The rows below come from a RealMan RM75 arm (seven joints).
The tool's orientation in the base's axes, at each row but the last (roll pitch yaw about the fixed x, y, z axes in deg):
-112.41, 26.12, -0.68
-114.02, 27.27, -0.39
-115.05, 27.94, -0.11
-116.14, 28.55, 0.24
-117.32, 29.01, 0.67
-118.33, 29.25, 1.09
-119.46, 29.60, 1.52
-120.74, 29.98, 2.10
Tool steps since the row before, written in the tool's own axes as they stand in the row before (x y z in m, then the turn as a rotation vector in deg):
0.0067, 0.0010, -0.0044, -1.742, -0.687, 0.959
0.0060, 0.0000, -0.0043, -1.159, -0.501, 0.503
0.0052, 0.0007, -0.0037, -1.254, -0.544, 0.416
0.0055, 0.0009, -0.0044, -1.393, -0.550, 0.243
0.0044, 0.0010, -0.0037, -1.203, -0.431, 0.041
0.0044, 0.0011, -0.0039, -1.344, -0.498, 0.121
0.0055, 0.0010, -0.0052, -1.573, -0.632, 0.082
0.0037, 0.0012, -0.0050, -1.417, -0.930, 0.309
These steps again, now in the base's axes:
0.0063, -0.0045, -0.0023, -1.432, 1.166, 1.009
0.0061, -0.0040, -0.0012, -0.910, 0.670, 0.756
0.0050, -0.0037, -0.0016, -0.958, 0.609, 0.867
0.0054, -0.0043, -0.0016, -1.041, 0.456, 1.005
0.0043, -0.0037, -0.0014, -0.878, 0.224, 0.902
0.0043, -0.0039, -0.0014, -0.993, 0.324, 0.989
0.0057, -0.0049, -0.0013, -1.126, 0.352, 1.220
0.0041, -0.0048, -0.0005, -0.933, 0.707, 1.264

